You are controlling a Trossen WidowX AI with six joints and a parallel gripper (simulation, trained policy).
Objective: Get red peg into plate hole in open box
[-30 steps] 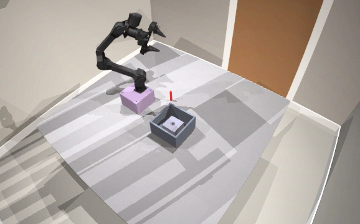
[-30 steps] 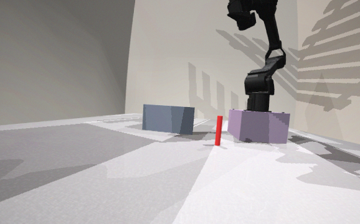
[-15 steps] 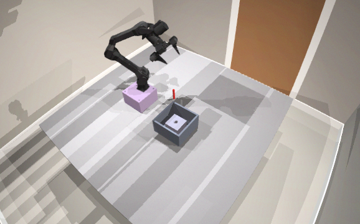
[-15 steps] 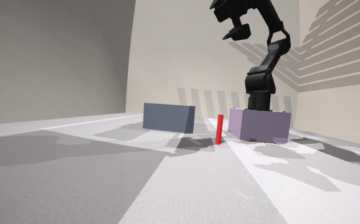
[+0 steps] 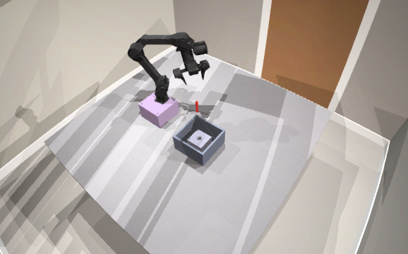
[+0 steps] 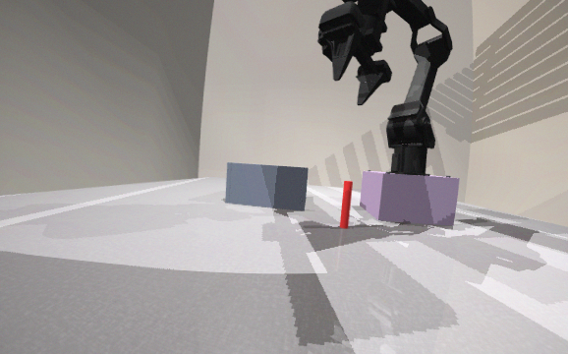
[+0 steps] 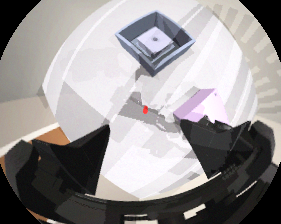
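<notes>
Right now the red peg is 190 mm below my gripper tip and 10 mm to the left of it. The rest, counted from my gripper tip: blue-grey box (210 mm below, 190 mm to the right, 150 mm ahead); then pale plate (190 mm to the right, 190 mm below, 150 mm ahead).
</notes>
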